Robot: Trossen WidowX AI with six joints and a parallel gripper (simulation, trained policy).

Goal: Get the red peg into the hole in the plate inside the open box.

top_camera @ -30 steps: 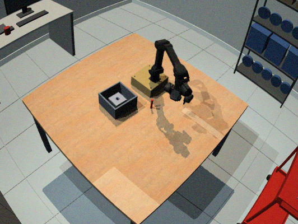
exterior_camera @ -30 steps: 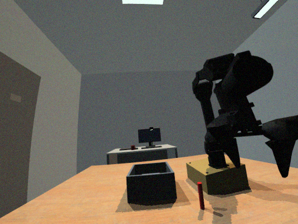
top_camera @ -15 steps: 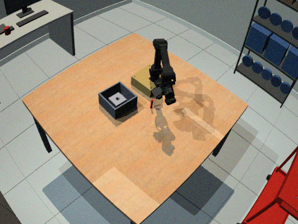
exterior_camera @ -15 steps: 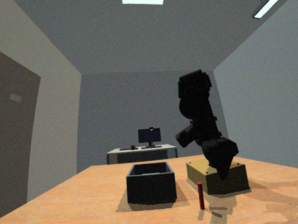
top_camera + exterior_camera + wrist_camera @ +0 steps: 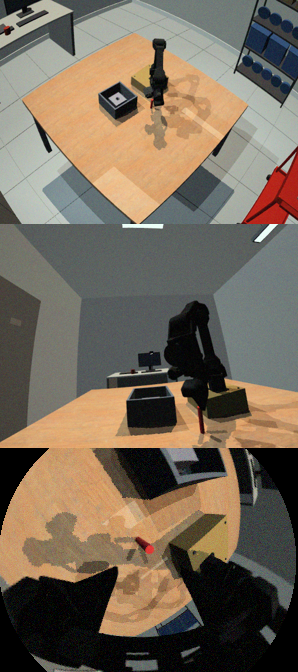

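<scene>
Now: the red peg 70 mm below my gripper tip, 20 mm to the right of it and 10 mm ahead of it. From my gripper tip the other things lie so: plate 200 mm to the right, 160 mm ahead, 60 mm below; then dark box 200 mm to the right, 160 mm ahead, 80 mm below.
</scene>
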